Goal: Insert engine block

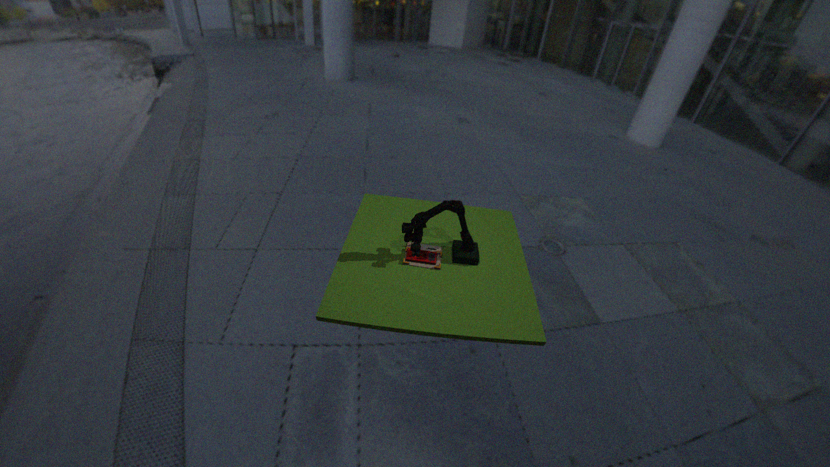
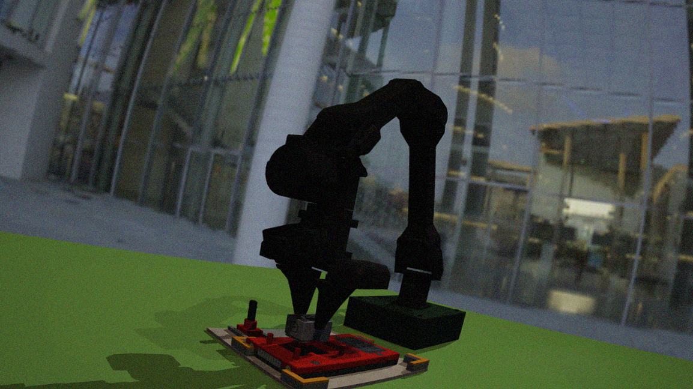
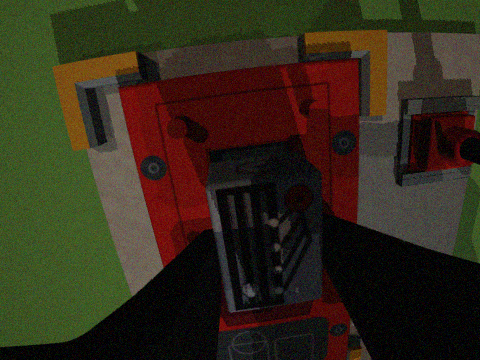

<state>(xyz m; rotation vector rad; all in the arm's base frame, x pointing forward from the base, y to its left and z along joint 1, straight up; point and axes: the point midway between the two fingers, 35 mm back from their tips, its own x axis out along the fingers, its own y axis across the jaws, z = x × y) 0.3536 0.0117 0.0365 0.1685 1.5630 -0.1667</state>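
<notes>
Right now my gripper tip is 1 cm above the engine block. Also, from my gripper tip: grey baseplate 5 cm behind, 5 cm below.
</notes>
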